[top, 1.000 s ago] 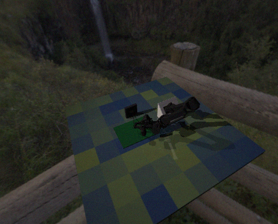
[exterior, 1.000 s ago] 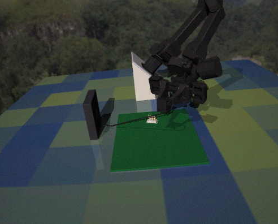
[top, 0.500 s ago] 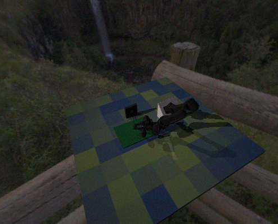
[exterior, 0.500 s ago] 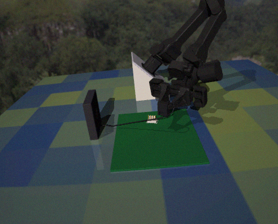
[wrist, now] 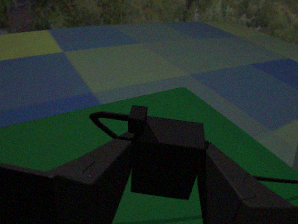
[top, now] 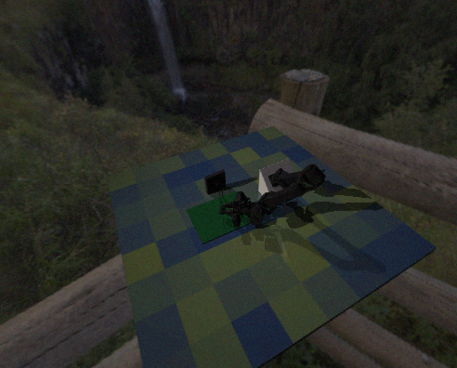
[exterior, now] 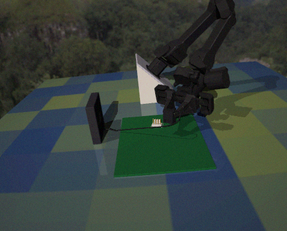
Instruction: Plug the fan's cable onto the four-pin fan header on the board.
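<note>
Right now my gripper tip is 3 cm to the left of the green board and 9 cm above it. Round my gripper tip: white four-pin fan header: 8 cm behind, 3 cm to the right, 8 cm below; then black fan: 7 cm behind, 21 cm to the right, 2 cm below; then black plug: 1 cm below.
</note>
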